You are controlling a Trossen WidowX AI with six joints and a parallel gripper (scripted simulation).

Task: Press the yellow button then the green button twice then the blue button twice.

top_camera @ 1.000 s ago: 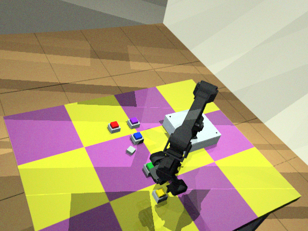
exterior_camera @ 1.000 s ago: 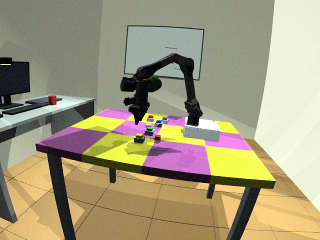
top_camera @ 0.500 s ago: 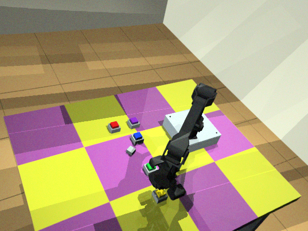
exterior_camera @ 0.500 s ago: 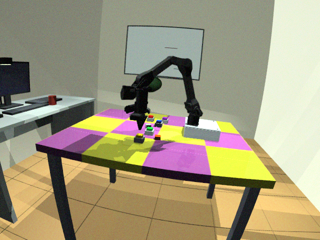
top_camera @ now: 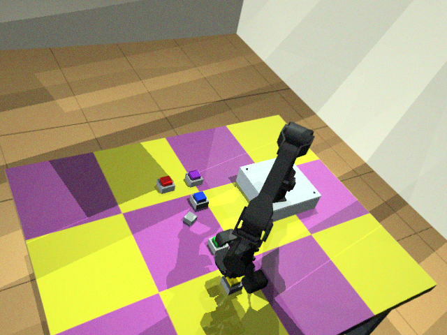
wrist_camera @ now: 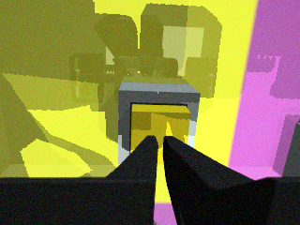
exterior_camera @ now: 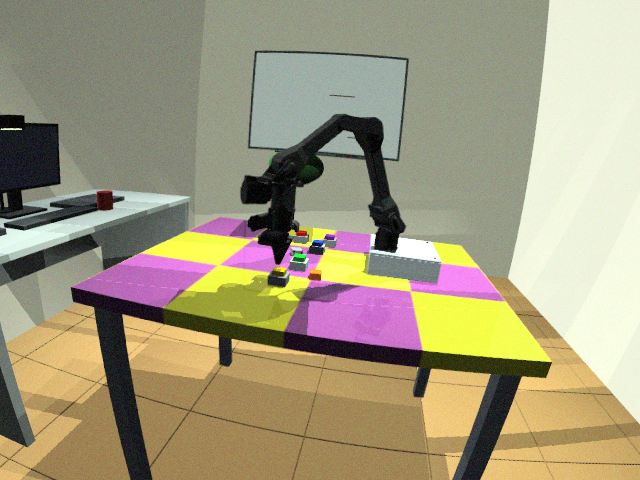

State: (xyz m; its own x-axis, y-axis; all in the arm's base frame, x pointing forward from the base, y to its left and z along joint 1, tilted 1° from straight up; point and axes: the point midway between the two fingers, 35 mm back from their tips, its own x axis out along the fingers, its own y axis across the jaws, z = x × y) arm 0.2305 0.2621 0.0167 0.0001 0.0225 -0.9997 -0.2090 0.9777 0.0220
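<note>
Right now the yellow button is 2 cm below my gripper tip. Round my gripper tip: grey block 25 cm to the right, 6 cm ahead, 4 cm below; green button 14 cm to the right, 2 cm below; orange block 9 cm to the right, 7 cm behind, 4 cm below.
</note>
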